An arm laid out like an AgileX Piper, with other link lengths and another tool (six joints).
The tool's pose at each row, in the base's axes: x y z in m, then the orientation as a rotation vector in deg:
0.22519 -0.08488 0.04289 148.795 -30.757 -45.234
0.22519 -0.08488 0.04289 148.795 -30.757 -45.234
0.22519 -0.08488 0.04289 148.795 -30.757 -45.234
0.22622 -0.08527 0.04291 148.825 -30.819 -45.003
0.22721 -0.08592 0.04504 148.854 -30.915 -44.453
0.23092 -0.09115 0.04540 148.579 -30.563 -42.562
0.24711 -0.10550 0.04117 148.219 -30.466 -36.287
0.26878 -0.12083 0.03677 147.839 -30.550 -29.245
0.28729 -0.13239 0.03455 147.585 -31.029 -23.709
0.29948 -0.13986 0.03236 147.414 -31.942 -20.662
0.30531 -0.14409 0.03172 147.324 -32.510 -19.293
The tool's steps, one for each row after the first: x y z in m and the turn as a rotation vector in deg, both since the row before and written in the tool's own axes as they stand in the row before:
0.00000 0.00000 0.00000 0.000 0.000 0.000
0.00000 0.00000 0.00000 0.000 0.000 0.000
0.00096 0.00009 -0.00053 0.027 0.153 0.073
0.00012 0.00127 -0.00208 0.008 0.372 0.159
0.00511 0.00371 -0.00118 -0.538 1.382 0.265
0.02104 0.00624 -0.00210 -0.783 4.448 1.315
0.02628 0.00509 -0.00271 -0.549 4.989 1.553
0.02159 0.00325 -0.00212 -0.083 3.851 1.455
0.01440 0.00130 0.00012 0.175 1.986 1.232
0.00713 0.00121 0.00021 0.126 0.858 0.660

